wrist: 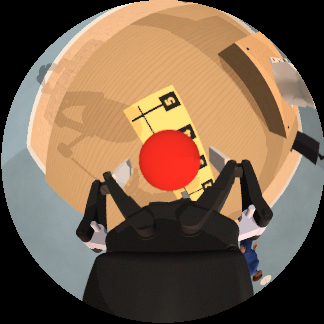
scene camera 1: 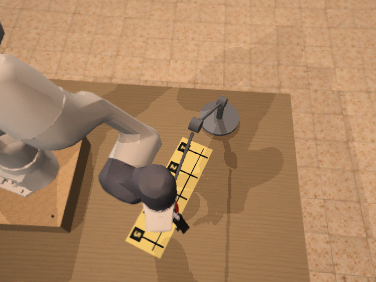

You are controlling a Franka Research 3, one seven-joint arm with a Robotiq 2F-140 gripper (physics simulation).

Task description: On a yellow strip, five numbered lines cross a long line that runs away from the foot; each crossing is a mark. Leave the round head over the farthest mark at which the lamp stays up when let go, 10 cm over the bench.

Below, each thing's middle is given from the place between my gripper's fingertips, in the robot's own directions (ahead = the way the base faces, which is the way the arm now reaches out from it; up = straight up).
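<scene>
My gripper is 10 mm short of the yellow strip (scene camera 1: 197, 156), and it is also 90 mm above the strip and 90 mm to the right of it. Then there is the round grey foot (scene camera 1: 223, 121), which I see 130 mm ahead of my hand, 50 mm below it and 430 mm to the left of it.
</scene>
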